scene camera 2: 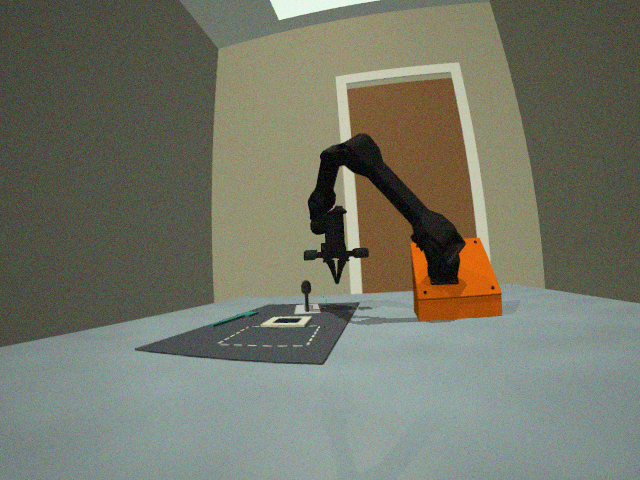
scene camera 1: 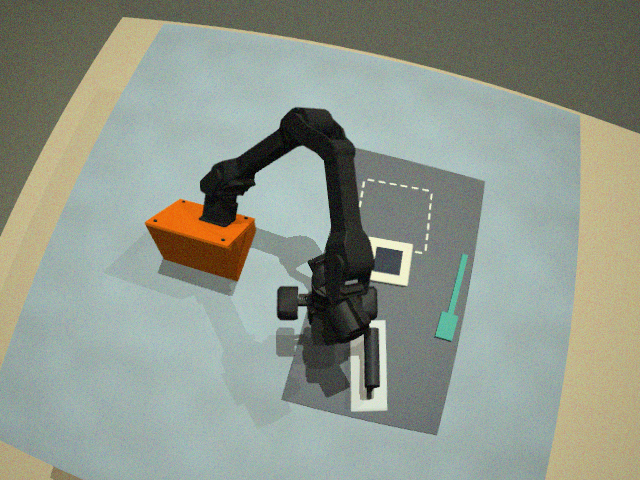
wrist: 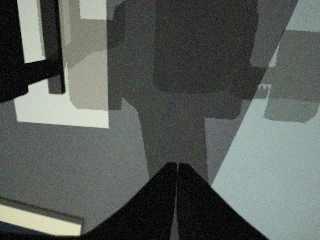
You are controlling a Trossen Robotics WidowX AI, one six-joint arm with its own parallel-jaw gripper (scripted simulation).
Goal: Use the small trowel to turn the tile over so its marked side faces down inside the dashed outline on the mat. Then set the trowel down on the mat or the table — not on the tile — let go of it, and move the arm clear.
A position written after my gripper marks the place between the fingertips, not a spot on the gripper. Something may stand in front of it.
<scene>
My gripper [scene camera 1: 326, 316] is shut, with nothing in its grasp. Further things: a tile [scene camera 1: 392, 259], a teal tool [scene camera 1: 445, 330], a trowel [scene camera 1: 368, 357] and a dark mat [scene camera 1: 419, 365].
The trowel is seen too in the wrist view [wrist: 61, 76]. My gripper also shows in scene camera 2 [scene camera 2: 337, 283] and in the wrist view [wrist: 176, 172]. The dark mat is seen too in scene camera 2 [scene camera 2: 203, 341] and in the wrist view [wrist: 178, 85]. The wrist view misses the teal tool: it is out of frame.
</scene>
